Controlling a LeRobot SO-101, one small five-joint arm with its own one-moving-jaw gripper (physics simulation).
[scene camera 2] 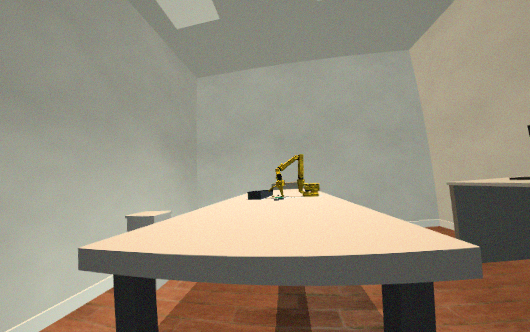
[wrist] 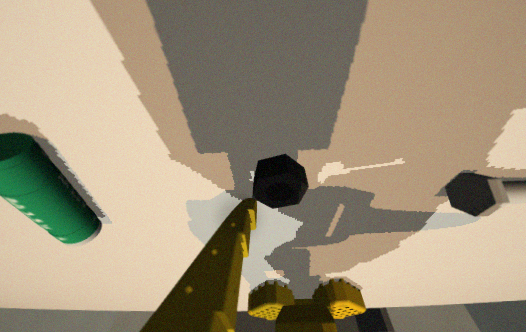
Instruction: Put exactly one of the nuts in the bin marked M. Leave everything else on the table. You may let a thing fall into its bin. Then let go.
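Seen in the pictures: end effector, tool point: (scene camera 2: 282, 196) (wrist: 256, 209); arm's base, origin of the base link: (scene camera 2: 307, 196) (wrist: 303, 287).
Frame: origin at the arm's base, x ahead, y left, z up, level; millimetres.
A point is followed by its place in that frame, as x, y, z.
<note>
A black nut (wrist: 280, 172) {165, 10, 8} lies on the table near the middle of the wrist view, just beyond and slightly right of the tip of the one visible notched jaw. My gripper (wrist: 251, 204) (scene camera 2: 281, 191) is fully open and holds nothing; its moving jaw is out of the wrist view. In the scene view it points down, low over the table. A dark bin (scene camera 2: 257, 195) {289, 52, 24} stands just left of the gripper there; no letter can be read on it. The nut is too small to make out in the scene view.
A green cylinder (wrist: 52, 192) {167, 84, 9} lies at the left of the wrist view. A dark hexagonal head with a pale shank (wrist: 470, 194) {145, -53, 7} lies at the right. The arm's yellow base (scene camera 2: 311, 189) {-24, 21, 39} stands right of the gripper on the table (scene camera 2: 280, 230) {135, 625, 0}.
</note>
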